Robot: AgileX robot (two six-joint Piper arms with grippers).
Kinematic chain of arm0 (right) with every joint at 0, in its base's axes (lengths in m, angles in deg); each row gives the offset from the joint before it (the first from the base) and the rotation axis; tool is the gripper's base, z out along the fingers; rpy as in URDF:
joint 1: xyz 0 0 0.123 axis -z
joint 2: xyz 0 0 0 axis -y
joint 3: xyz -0.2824 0 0.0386 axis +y
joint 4: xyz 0.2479 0 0.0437 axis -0.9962 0 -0.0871
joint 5: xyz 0 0 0 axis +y
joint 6: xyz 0.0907 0 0.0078 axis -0.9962 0 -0.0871
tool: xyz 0 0 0 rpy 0 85 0
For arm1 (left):
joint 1: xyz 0 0 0.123 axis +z
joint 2: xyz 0 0 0 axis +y
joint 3: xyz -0.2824 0 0.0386 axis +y
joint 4: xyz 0.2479 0 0.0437 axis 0.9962 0 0.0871
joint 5: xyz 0 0 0 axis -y
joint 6: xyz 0.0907 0 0.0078 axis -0.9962 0 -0.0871
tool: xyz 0 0 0 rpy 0 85 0
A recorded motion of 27 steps. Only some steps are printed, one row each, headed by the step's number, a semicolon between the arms.
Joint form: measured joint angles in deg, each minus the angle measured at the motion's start. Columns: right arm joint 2, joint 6, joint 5, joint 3, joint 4, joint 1; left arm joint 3, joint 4, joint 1, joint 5, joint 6, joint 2.
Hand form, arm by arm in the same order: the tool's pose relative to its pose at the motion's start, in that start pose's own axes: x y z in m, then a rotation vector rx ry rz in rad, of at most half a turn. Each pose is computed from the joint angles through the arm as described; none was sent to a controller.
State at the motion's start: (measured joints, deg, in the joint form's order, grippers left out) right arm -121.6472 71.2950 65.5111 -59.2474 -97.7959 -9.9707; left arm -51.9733 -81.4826 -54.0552 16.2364 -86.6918 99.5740
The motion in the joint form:
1: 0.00 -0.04 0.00 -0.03 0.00 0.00; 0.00 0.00 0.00 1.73 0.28 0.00
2: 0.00 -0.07 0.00 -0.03 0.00 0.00; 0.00 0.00 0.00 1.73 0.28 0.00
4: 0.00 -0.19 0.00 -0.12 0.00 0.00; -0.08 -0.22 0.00 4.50 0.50 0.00
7: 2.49 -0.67 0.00 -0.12 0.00 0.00; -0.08 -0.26 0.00 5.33 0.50 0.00
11: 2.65 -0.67 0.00 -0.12 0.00 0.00; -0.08 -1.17 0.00 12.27 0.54 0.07
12: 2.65 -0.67 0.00 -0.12 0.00 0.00; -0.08 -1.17 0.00 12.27 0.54 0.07
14: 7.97 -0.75 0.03 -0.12 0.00 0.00; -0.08 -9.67 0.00 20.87 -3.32 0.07
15: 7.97 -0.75 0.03 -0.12 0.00 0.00; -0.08 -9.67 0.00 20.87 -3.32 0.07
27: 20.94 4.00 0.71 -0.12 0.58 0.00; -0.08 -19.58 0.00 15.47 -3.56 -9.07
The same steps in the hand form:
1: -0.0001 0.0001 0.0000 -0.0001 -0.0002 0.0002; -0.0002 0.0027 0.0000 -0.0301 -0.0018 -0.0049
2: -0.0001 0.0001 0.0000 -0.0001 -0.0002 0.0007; -0.0002 0.0027 0.0000 -0.0301 -0.0018 -0.0049
4: -0.0005 0.0003 0.0000 -0.0005 -0.0007 0.0014; -0.0008 0.0072 -0.0003 -0.0786 -0.0050 -0.0128
7: -0.0044 0.0150 -0.0045 -0.0119 -0.0157 -0.0294; -0.0008 0.0085 -0.0004 -0.0931 -0.0056 -0.0135
11: -0.0046 0.0159 -0.0048 -0.0127 -0.0166 -0.0319; -0.0004 0.0193 -0.0017 -0.2142 -0.0058 -0.0284
12: -0.0046 0.0159 -0.0048 -0.0127 -0.0166 -0.0319; -0.0004 0.0193 -0.0017 -0.2142 -0.0058 -0.0284
14: -0.0105 0.0477 -0.0152 -0.0375 -0.0483 -0.1142; 0.0072 0.0321 -0.0058 -0.3652 0.0655 -0.0944
15: -0.0105 0.0477 -0.0152 -0.0375 -0.0483 -0.1142; 0.0072 0.0321 -0.0058 -0.3652 0.0655 -0.0944
27: -0.0109 0.1251 -0.0442 -0.0982 -0.1169 -0.4063; -0.0155 0.0377 -0.0463 -0.2625 -0.0151 -0.3161

